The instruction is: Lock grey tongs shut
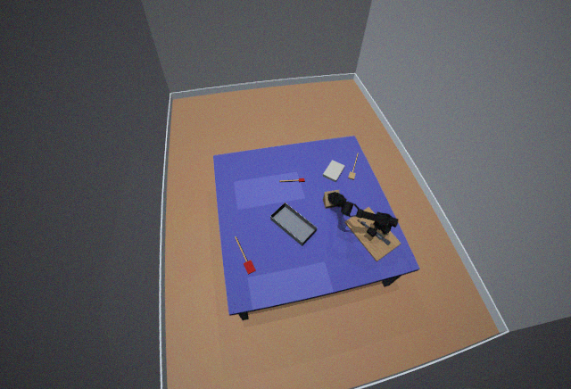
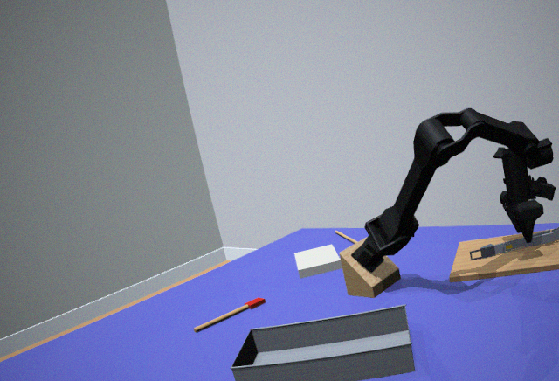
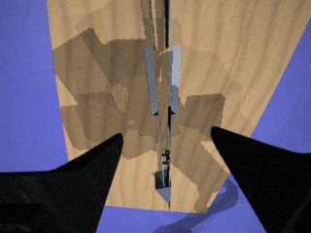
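Now: gripper tip 4 cm above the wooden board. Round my gripper tip: grey roasting tin: 53 cm ahead, 22 cm to the right, 2 cm below; red spatula: 91 cm ahead, 7 cm to the right, 4 cm below; block: 6 cm ahead, 60 cm to the right, 3 cm below.
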